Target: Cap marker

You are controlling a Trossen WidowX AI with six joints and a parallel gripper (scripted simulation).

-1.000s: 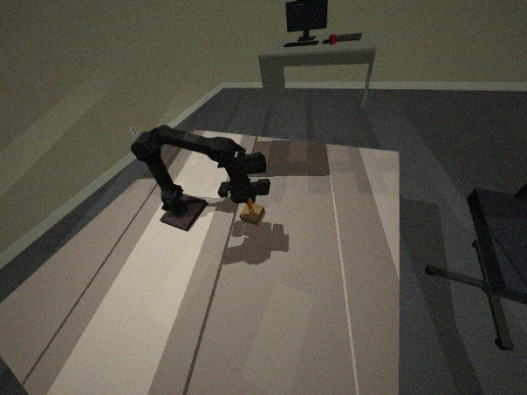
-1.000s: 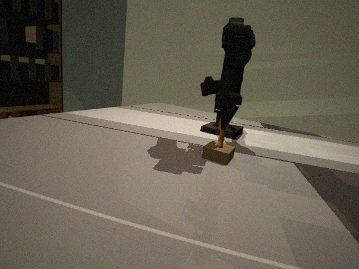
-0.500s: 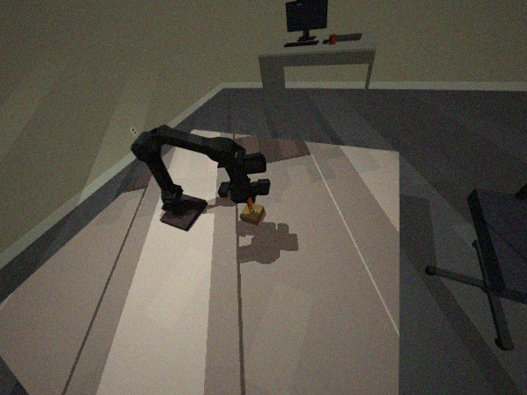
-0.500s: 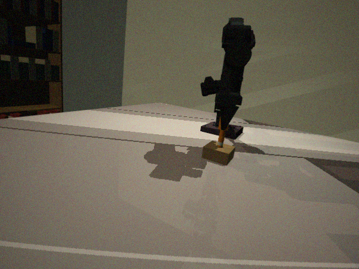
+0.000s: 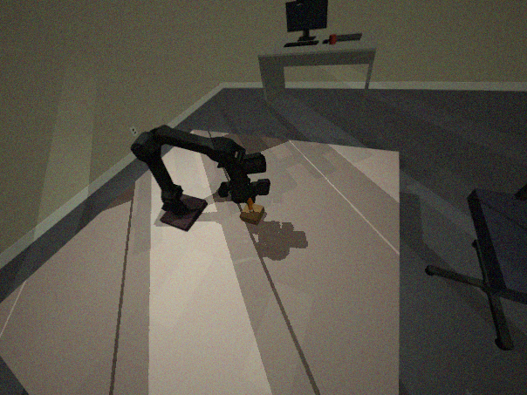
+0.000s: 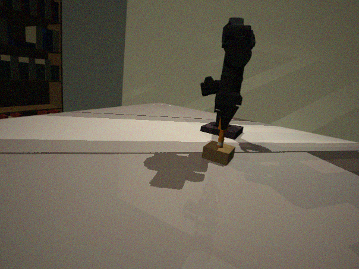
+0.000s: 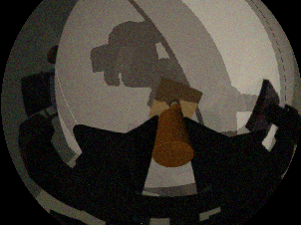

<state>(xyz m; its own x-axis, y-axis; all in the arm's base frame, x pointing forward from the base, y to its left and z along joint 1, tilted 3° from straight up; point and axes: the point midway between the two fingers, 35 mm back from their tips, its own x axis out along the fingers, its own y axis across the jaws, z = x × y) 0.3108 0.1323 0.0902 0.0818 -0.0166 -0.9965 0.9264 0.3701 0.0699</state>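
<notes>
Right now the orange cap is 30 mm above my gripper tip. Also, from my gripper tip: thin pale band (10 mm behind, 40 mm below); holder block (10 mm behind, 70 mm below).
</notes>
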